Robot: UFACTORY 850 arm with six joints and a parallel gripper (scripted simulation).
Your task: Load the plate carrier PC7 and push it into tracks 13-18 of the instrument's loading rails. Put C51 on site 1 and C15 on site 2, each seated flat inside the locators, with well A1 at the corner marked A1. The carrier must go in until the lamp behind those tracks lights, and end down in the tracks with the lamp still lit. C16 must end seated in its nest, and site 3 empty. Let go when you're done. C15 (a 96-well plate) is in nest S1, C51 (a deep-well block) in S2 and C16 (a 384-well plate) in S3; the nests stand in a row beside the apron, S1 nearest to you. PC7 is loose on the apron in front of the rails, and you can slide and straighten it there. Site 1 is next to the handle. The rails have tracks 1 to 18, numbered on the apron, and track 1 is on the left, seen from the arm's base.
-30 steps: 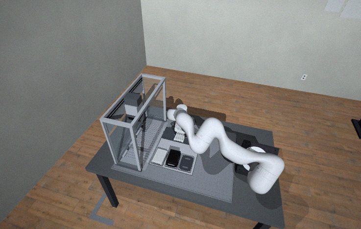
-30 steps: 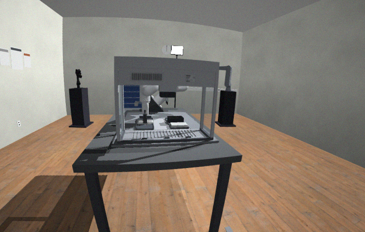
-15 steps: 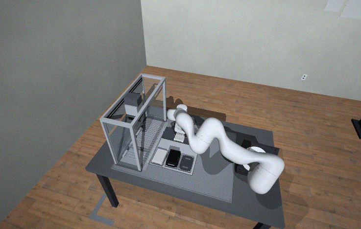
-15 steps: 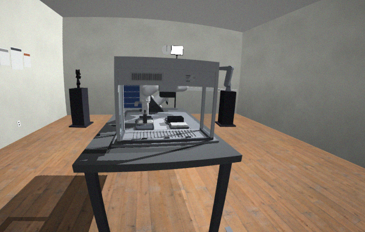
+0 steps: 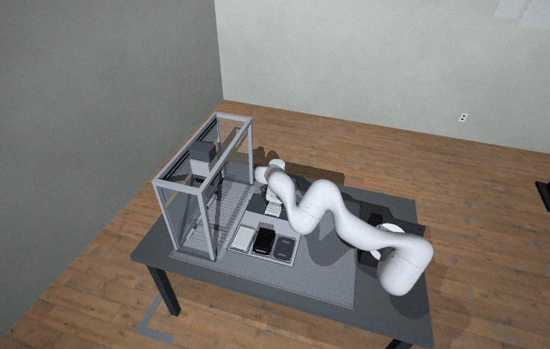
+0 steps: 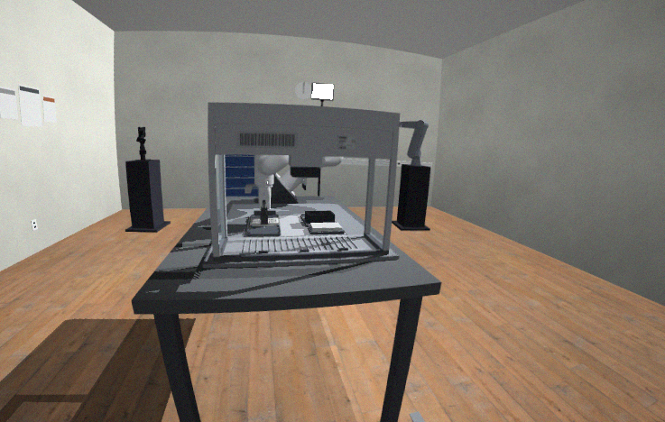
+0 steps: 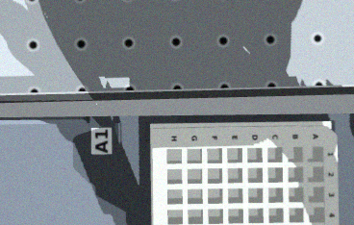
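Right now my hand is 10 mm above the white 96-well plate C15. The rest, counted from my hand: plate carrier PC7 (10 mm below, 10 mm behind); black deep-well block C51 (250 mm to the left, 40 mm behind); nest S2 (250 mm to the left, 40 mm behind, 20 mm below).
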